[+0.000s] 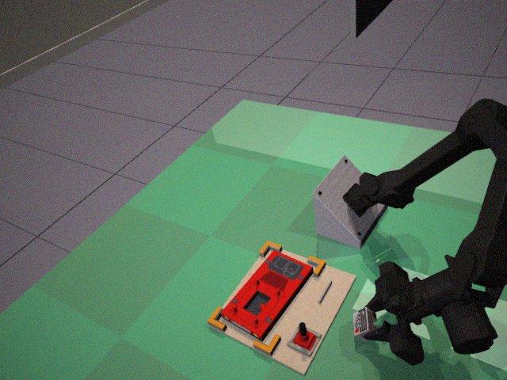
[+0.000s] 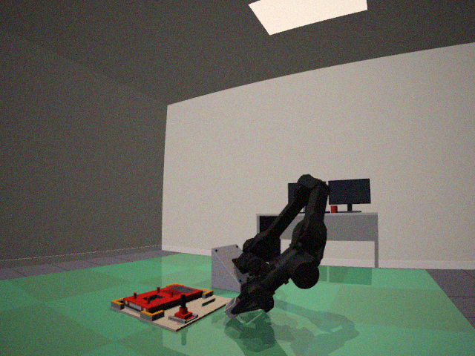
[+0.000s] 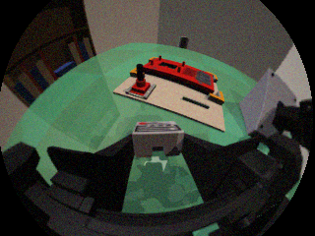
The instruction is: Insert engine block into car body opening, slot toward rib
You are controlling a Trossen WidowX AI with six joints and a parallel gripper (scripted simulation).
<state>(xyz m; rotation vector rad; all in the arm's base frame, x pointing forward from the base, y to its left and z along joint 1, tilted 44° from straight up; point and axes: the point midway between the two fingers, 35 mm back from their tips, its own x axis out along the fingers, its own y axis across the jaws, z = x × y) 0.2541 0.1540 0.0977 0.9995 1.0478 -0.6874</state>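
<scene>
Right now my gripper tip is 1 cm to the right of the grey engine block.
</scene>
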